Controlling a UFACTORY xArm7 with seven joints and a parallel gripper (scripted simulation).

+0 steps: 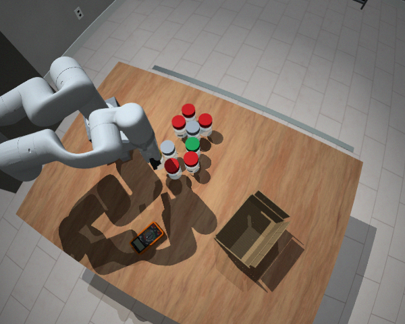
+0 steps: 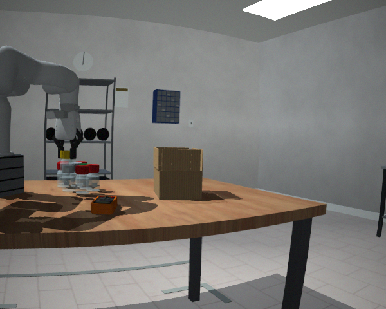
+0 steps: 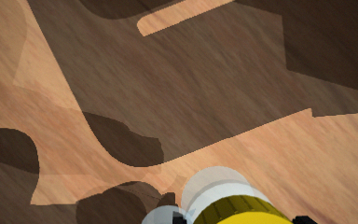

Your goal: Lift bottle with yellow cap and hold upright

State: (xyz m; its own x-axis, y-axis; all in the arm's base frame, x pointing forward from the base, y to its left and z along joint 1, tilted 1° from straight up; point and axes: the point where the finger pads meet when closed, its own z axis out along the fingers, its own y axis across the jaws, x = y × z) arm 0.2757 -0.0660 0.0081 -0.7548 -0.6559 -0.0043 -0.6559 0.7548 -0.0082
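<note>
Now: hand 50 mm above the yellow-capped bottle. Round my hand: green-capped bottle (100 mm ahead, 110 mm to the left, 100 mm below); then orange multimeter (70 mm ahead, 280 mm to the right, 140 mm below).
</note>
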